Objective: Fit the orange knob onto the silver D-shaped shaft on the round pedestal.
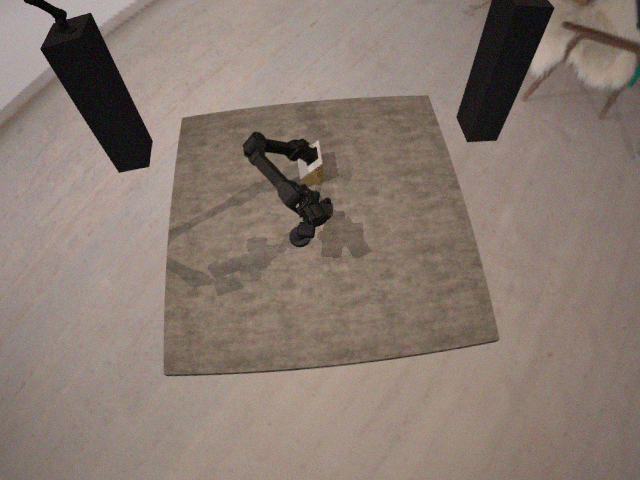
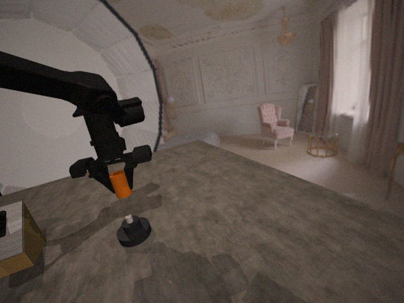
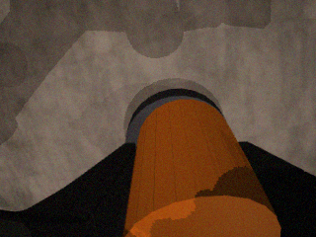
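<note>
My gripper tip is 80 mm above the black round pedestal, 50 mm to the left of it and 10 mm past it. From my gripper tip the other things lie so: orange knob (30 mm above).
</note>
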